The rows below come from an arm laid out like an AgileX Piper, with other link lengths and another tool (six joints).
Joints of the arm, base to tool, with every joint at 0 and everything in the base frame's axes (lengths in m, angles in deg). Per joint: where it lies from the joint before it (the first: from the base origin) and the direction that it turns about. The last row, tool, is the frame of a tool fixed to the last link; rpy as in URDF.
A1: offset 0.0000 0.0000 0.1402 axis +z
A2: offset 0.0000 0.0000 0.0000 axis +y
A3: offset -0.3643 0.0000 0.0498 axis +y
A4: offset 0.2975 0.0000 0.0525 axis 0.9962 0 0.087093
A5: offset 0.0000 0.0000 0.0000 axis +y
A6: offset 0.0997 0.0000 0.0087 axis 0.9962 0 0.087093
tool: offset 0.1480 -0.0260 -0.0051 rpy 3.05 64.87 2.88
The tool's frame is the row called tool.
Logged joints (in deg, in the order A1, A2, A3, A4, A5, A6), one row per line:
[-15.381, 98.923, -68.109, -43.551, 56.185, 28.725]
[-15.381, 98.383, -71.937, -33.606, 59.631, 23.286]
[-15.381, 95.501, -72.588, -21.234, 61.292, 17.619]
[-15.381, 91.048, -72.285, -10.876, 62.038, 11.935]
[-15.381, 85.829, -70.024, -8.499, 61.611, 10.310]
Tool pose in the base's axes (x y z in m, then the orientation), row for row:
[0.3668, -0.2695, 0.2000, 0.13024, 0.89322, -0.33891, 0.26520]
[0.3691, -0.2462, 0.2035, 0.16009, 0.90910, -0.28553, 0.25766]
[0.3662, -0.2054, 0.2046, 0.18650, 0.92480, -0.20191, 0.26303]
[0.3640, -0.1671, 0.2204, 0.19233, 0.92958, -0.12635, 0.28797]
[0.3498, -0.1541, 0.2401, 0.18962, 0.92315, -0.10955, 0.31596]
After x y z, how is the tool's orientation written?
As a quaternion, x y z w.
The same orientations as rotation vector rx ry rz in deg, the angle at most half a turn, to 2 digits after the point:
[20.16, 138.26, -52.46]
[24.88, 141.26, -44.37]
[28.90, 143.30, -31.29]
[29.43, 142.23, -19.33]
[28.61, 139.30, -16.53]

